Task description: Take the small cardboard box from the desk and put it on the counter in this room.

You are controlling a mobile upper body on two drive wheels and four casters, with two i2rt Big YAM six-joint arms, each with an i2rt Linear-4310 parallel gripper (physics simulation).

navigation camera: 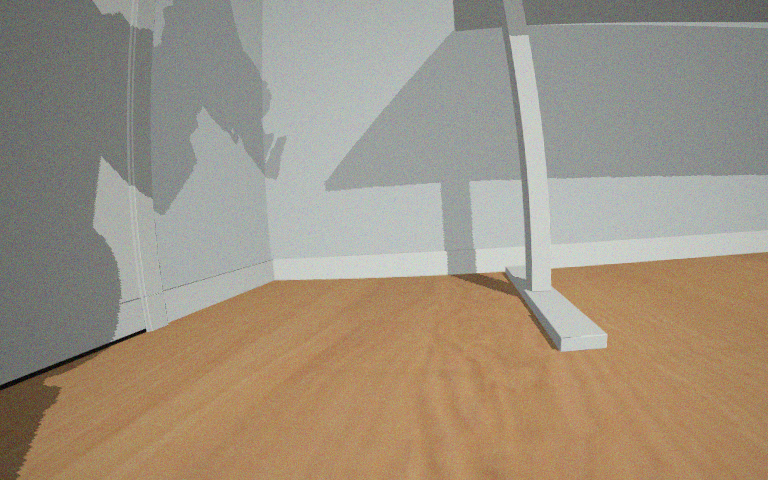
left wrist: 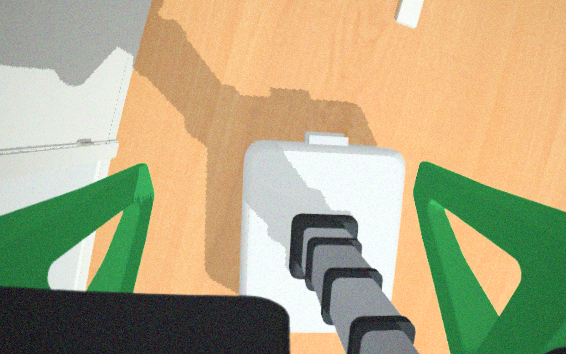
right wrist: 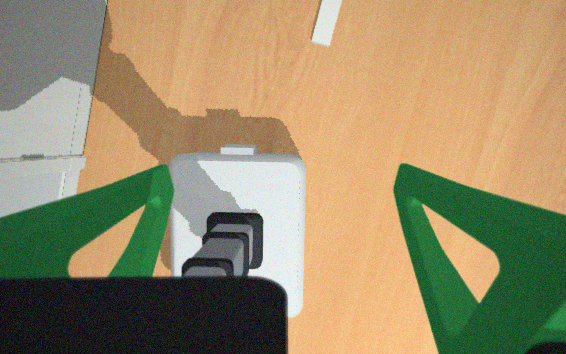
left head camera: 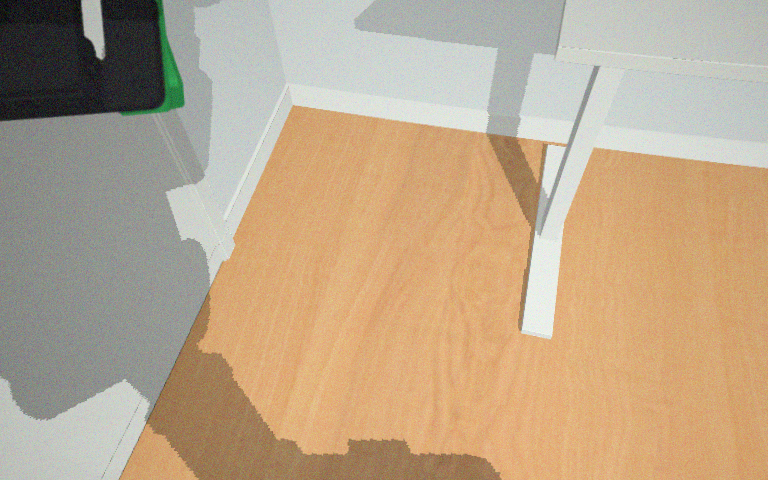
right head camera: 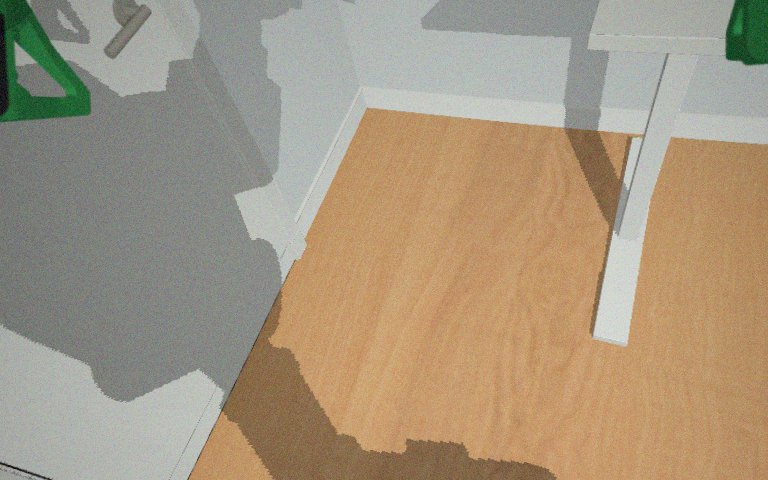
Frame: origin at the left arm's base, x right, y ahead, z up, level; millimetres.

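Seen in the pictures: left gripper, fingertip midpoint: [left wrist: 283,177] [left head camera: 90,102] [right head camera: 12,113]; right gripper, fingertip midpoint: [right wrist: 283,176].
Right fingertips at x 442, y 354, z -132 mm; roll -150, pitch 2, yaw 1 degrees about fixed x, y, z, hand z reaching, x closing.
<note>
Offsets run from my right fingertips to a thing's top centre. "*": to the spot under its first point. Level surfaces: height alone.
The small cardboard box and the counter do not show in any view. A white desk @[dz -328 mm] [left head camera: 668,28] [right head camera: 656,19] stands at the upper right of both head views, with part of its top showing. In the navigation camera, its leg @[* dx +179, dy +739, dz -958 mm] [navigation camera: 538,169] stands on a long foot. My left gripper [left wrist: 283,177] is open, its green fingers wide apart with nothing between them. Part of it also shows at the upper left of both head views. My right gripper [right wrist: 283,176] is open and empty. One of its green fingers shows at the top right edge of the right head view.
A pale door [left head camera: 101,254] [right head camera: 141,237] with a lever handle @[* dx -778, dy +565, dz -349 mm] [right head camera: 129,31] is close at the left. White baseboards @[* dx -276, dy +1280, dz -1217 mm] [left head camera: 396,107] [navigation camera: 362,268] meet in a corner behind. The desk's foot [left head camera: 540,288] [right head camera: 617,294] [navigation camera: 577,328] reaches forward over the wooden floor. My white base [left wrist: 355,180] [right wrist: 275,195] is below the wrists.
</note>
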